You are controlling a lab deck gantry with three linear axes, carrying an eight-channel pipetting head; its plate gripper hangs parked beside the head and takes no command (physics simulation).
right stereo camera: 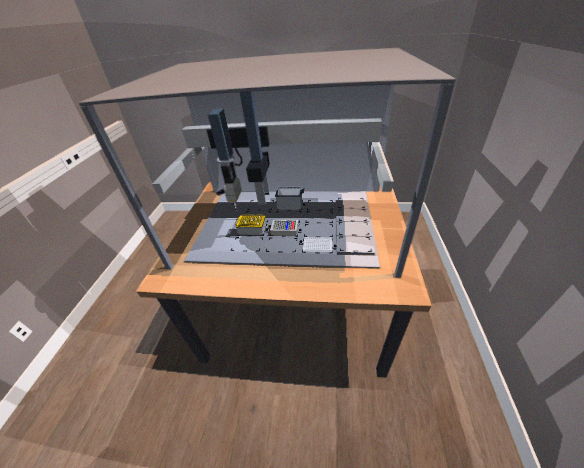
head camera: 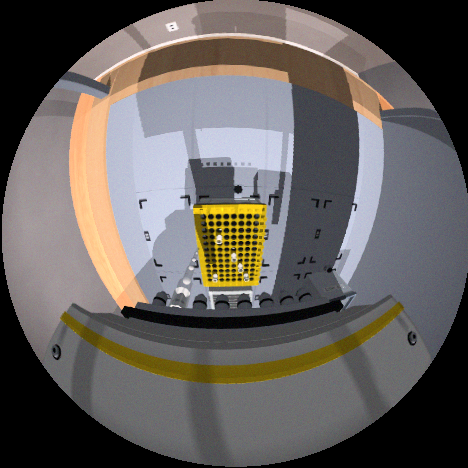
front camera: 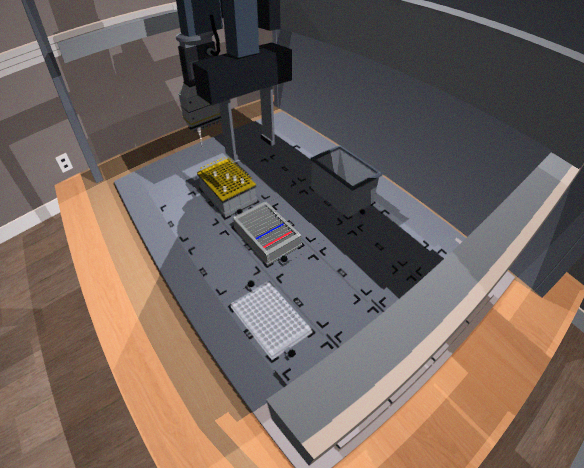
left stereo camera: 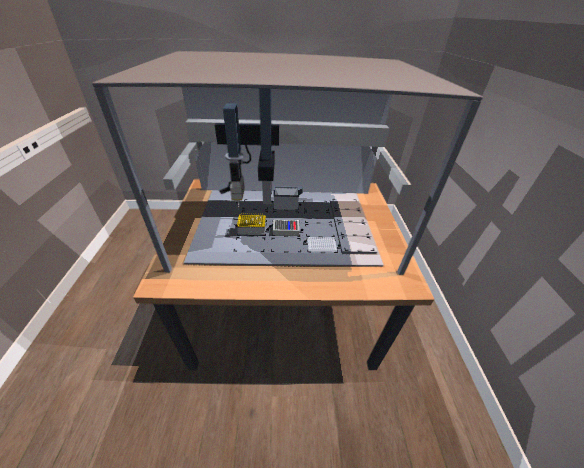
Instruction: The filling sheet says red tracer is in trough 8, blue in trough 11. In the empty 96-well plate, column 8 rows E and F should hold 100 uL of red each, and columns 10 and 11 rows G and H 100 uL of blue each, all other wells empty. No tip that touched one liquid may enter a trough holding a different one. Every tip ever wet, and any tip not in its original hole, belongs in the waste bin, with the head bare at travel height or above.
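Observation:
The pipetting head (front camera: pixel 201 111) (left stereo camera: pixel 237 192) (right stereo camera: pixel 232 193) hangs high behind the tip rack. One clear tip (front camera: pixel 200 134) (head camera: pixel 184 287) hangs from its second nozzle from the left in the head view; the other nozzles are bare. The yellow tip rack (front camera: pixel 239 205) (head camera: pixel 230 205) (left stereo camera: pixel 251 231) holds several scattered tips. The trough block (front camera: pixel 285 251) (left stereo camera: pixel 285 232) (right stereo camera: pixel 284 233) shows a blue strip (front camera: pixel 270 231) and a red strip (front camera: pixel 278 240). The 96-well plate (front camera: pixel 270 320) (left stereo camera: pixel 322 244) (right stereo camera: pixel 317 244) looks uniformly white. My plate gripper (front camera: pixel 251 150) hangs parked, its two paddles apart with no object between them.
The grey waste bin (front camera: pixel 345 192) (left stereo camera: pixel 286 201) (right stereo camera: pixel 289 201) stands at the back of the deck, behind the trough block. A long grey gantry rail (front camera: pixel 425 305) crosses the near right in the front view. Posts (left stereo camera: pixel 132 180) (right stereo camera: pixel 130 185) carry the roof.

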